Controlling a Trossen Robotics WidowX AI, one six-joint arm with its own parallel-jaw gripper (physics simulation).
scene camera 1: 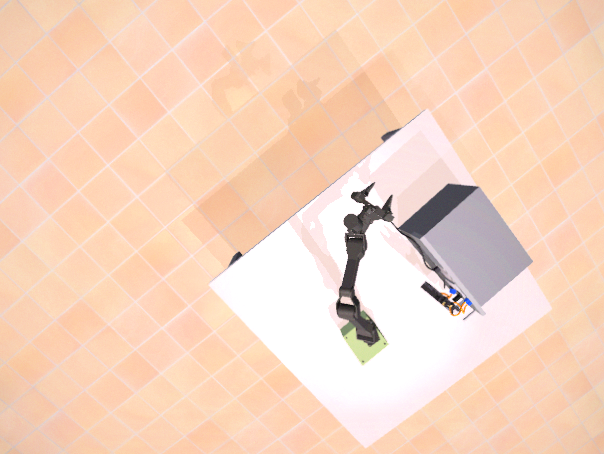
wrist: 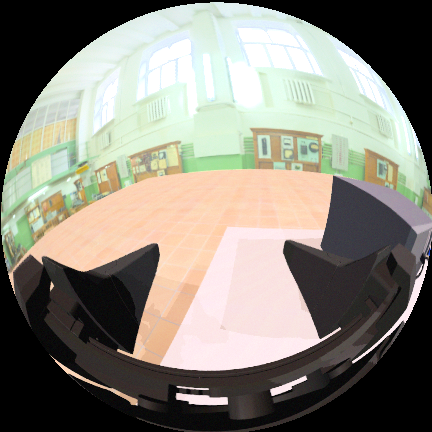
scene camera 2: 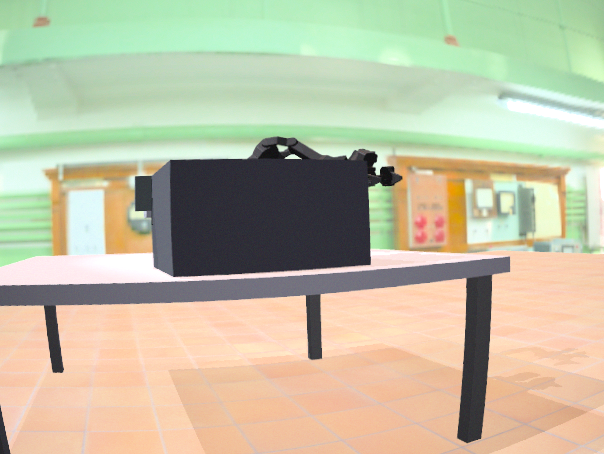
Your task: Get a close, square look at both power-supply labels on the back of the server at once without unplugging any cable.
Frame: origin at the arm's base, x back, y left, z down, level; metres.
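Seen in the pictures: gripper, between the fingertips: (scene camera 1: 383,188) (wrist: 223,249) (scene camera 2: 392,178); arm's base, origin of its link: (scene camera 1: 371,337).
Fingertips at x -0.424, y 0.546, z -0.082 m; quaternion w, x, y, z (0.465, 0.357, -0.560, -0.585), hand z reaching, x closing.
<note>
Offsets run from my fingertips to a thing's top centre. "spot": to the spot under its first point.
The server (scene camera 1: 475,245) (scene camera 2: 270,215) (wrist: 367,215) is a grey-topped dark box at the right of the table in the first scene view and at the right edge of the wrist view. Black cables (scene camera 1: 425,257) run along its back, with orange cables @[spot: dx +0.047, dy -0.655, dz +0.024 m] (scene camera 1: 455,309) and a blue plug @[dx -0.020, dy -0.653, dz -0.004 m] (scene camera 1: 468,302) near its lower corner. Neither power-supply label can be made out in any view. My gripper (scene camera 1: 382,190) (wrist: 223,249) is open and empty, above the table beyond the server's upper left corner. Its fingers point past the server, which lies to their right in the wrist view.
The white table (scene camera 1: 400,395) (scene camera 2: 440,270) (wrist: 200,340) has its edge just beyond the gripper. A black bar-shaped object @[spot: dx +0.077, dy -0.532, dz +0.055 m] (scene camera 1: 432,291) is beside the orange cables. The arm's base is on a green plate (scene camera 1: 363,354). Tiled floor (scene camera 1: 125,225) (wrist: 215,200) surrounds the table.
</note>
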